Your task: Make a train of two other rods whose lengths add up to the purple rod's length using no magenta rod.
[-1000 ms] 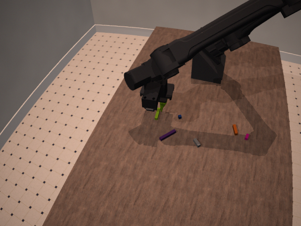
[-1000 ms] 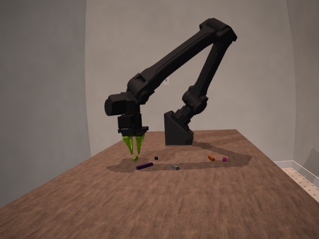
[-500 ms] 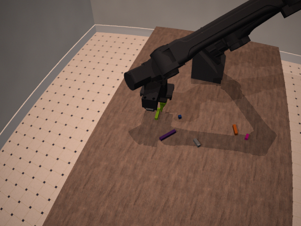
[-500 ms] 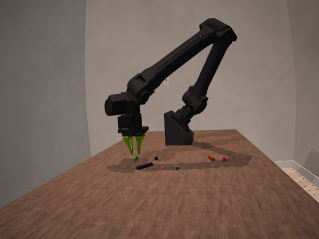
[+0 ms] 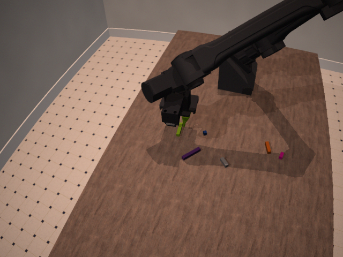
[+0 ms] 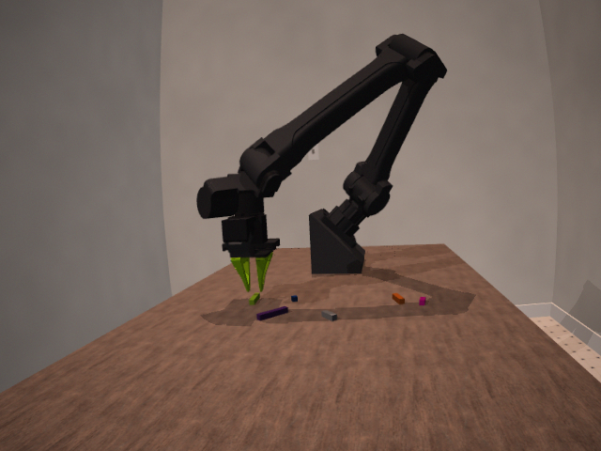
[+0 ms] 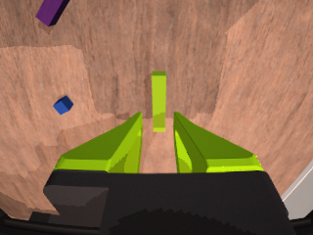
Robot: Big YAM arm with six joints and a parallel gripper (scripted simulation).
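Right now my hand is 20 mm above the lime rod. Also, from my hand: grey rod 110 mm ahead, 150 mm to the left, 20 mm below; then blue rod 10 mm ahead, 80 mm to the left, 20 mm below; then purple rod 90 mm ahead, 50 mm to the left, 20 mm below.
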